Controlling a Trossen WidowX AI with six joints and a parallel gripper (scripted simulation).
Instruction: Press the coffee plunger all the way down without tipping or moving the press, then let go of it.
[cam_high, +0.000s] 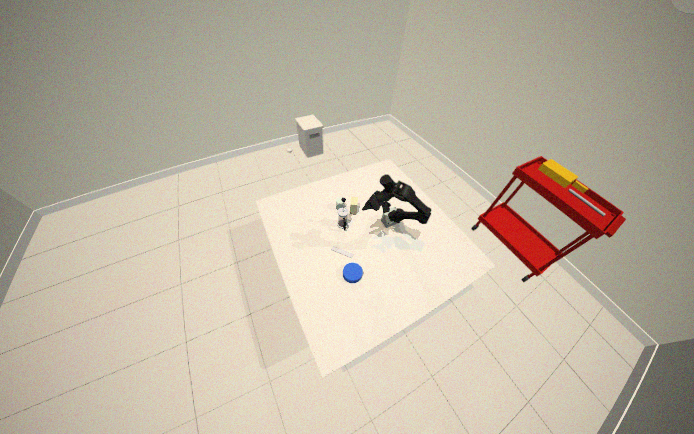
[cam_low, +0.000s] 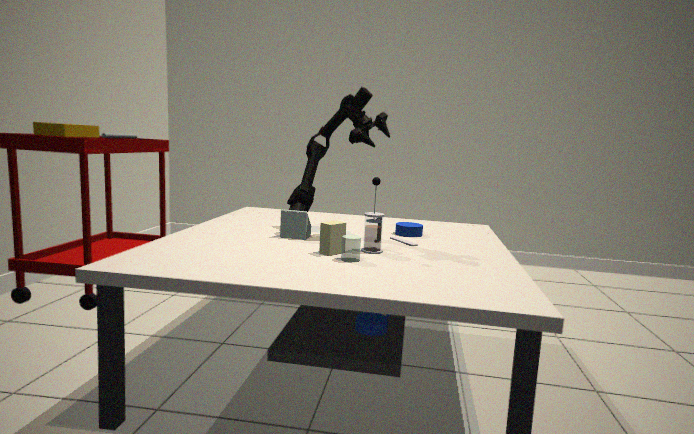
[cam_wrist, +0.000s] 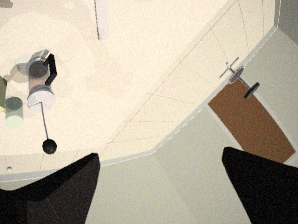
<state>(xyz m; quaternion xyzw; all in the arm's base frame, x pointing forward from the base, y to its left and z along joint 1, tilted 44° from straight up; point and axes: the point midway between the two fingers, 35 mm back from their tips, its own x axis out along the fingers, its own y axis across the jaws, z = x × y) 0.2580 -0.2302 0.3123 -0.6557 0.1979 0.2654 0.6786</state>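
My gripper tip is now 1 cm past the coffee press, 20 cm to the left of it and 27 cm above it. Round my gripper tip: thin white strip 11 cm ahead, 2 cm to the right, 39 cm below.
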